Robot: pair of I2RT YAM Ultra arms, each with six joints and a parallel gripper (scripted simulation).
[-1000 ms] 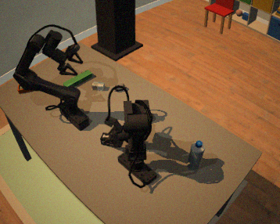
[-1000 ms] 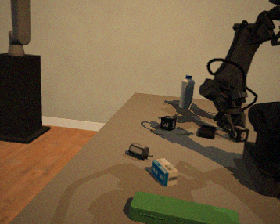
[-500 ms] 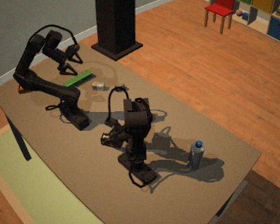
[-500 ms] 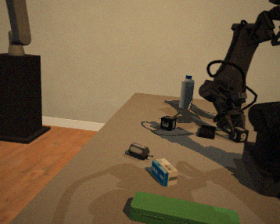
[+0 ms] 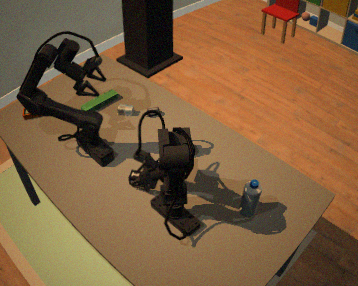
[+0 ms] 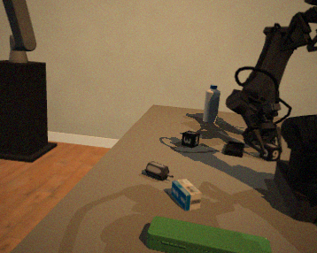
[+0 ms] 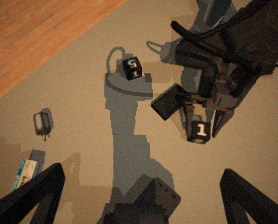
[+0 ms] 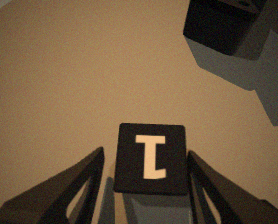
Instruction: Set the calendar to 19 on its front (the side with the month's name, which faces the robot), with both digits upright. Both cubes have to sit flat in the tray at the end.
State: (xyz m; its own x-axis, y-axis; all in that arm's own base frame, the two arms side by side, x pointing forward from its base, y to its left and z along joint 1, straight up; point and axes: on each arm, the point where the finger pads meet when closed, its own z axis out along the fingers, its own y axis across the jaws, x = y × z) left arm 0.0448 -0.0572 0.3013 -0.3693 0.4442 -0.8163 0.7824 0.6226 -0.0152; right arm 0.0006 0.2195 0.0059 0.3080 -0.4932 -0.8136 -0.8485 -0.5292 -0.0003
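My right gripper is now right at the black cube. The rest, counted from my right hand: blue-and-white box (25 cm ahead, 35 cm to the left, 1 cm below); then green box (20 cm ahead, 50 cm to the left, 1 cm below); then dark grey object (32 cm ahead, 25 cm to the left, 1 cm below).
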